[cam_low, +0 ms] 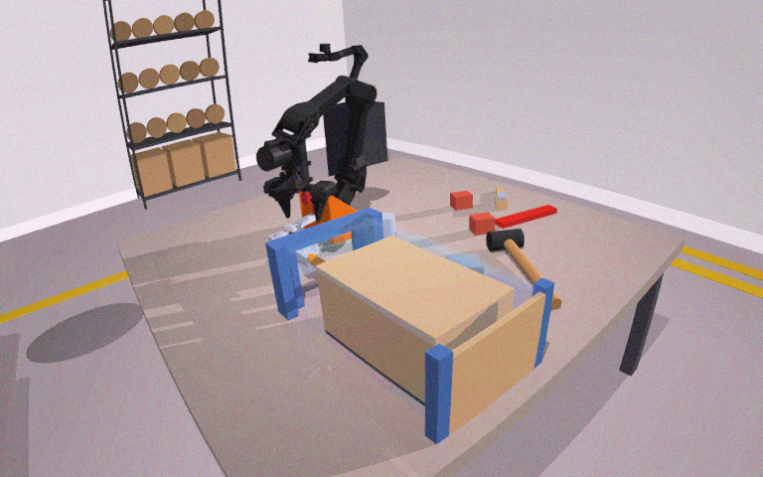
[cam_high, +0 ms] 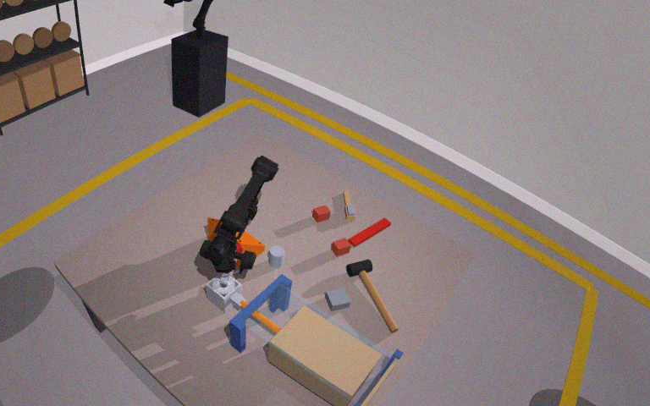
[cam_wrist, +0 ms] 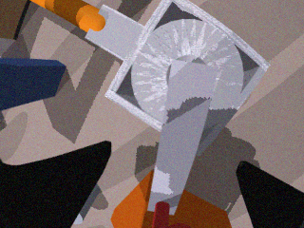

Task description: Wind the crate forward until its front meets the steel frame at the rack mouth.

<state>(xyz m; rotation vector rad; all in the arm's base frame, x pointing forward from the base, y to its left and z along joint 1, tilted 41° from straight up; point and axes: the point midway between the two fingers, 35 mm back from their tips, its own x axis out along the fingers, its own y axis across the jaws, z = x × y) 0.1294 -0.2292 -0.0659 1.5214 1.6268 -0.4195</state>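
My gripper tip is now 10 mm to the right of the winch handle. Also, from my gripper tip: red knob 50 mm to the left, 30 mm above, 20 mm behind; then grey hand winch 80 mm below, 60 mm to the right; then blue steel frame 180 mm ahead, 60 mm to the right.
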